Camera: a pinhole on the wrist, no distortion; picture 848 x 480 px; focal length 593.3 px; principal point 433.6 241.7 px. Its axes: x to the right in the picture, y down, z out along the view. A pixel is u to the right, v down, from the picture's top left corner.
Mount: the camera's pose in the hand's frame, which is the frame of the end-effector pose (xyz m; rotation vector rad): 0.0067 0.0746 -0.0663 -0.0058 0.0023 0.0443
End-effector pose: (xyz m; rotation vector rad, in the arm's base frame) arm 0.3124 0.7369 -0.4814 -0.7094 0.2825 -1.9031
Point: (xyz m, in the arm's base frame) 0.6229 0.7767 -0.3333
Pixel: 310 354
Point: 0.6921 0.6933 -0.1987
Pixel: 462 342
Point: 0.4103 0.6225 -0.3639
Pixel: 745 198
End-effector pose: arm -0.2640 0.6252 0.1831 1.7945 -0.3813 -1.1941
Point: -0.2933 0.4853 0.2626
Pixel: 549 456
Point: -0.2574 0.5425 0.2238
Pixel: 606 255
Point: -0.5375 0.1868 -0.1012
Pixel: 762 81
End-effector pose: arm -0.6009 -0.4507 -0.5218 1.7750 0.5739 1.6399
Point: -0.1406 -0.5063 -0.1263
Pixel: 768 443
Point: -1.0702 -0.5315 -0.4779
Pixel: behind the camera
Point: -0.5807 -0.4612 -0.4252
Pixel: 816 215
